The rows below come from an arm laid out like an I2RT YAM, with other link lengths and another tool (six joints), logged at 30 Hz.
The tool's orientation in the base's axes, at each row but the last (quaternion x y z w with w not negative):
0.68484, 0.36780, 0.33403, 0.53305
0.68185, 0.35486, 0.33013, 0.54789
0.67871, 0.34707, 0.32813, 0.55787
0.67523, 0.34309, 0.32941, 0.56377
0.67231, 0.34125, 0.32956, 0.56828
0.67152, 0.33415, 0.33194, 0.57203
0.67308, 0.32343, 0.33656, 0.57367
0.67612, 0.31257, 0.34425, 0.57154
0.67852, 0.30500, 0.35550, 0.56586
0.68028, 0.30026, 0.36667, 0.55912
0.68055, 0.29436, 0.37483, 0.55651
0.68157, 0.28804, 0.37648, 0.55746
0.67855, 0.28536, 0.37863, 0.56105
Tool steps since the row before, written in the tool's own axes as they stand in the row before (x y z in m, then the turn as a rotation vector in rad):
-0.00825, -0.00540, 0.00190, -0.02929, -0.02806, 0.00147
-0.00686, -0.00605, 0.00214, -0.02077, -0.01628, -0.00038
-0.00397, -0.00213, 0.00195, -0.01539, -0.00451, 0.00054
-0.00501, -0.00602, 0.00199, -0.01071, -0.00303, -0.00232
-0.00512, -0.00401, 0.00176, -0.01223, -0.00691, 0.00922
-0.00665, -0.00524, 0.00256, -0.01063, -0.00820, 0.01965
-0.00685, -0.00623, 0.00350, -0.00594, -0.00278, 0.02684
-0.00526, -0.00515, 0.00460, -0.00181, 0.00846, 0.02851
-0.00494, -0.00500, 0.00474, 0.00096, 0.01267, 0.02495
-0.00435, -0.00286, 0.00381, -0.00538, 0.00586, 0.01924
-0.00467, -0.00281, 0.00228, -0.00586, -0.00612, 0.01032
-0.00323, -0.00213, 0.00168, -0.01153, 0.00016, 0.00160
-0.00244, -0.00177, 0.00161, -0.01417, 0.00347, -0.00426
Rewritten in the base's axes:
-0.00336, -0.00714, -0.00621, -0.01772, -0.02138, -0.02960
-0.00258, -0.00600, -0.00675, -0.01332, -0.01496, -0.01718
-0.00076, -0.00407, -0.00265, -0.00839, -0.01255, -0.00543
-0.00164, -0.00447, -0.00653, -0.00807, -0.00731, -0.00327
-0.00169, -0.00473, -0.00449, 0.00035, -0.01433, -0.00877
-0.00194, -0.00627, -0.00593, 0.00979, -0.01854, -0.01125
-0.00129, -0.00674, -0.00713, 0.01863, -0.01939, -0.00633
0.00065, -0.00608, -0.00616, 0.02268, -0.01866, 0.00504
0.00109, -0.00578, -0.00611, 0.02133, -0.01516, 0.00994
0.00079, -0.00506, -0.00392, 0.01309, -0.01594, 0.00283
-0.00059, -0.00446, -0.00383, 0.00555, -0.00906, -0.00808
-0.00032, -0.00308, -0.00286, -0.00502, -0.01027, -0.00221
0.00007, -0.00249, -0.00234, -0.01148, -0.00991, 0.00100

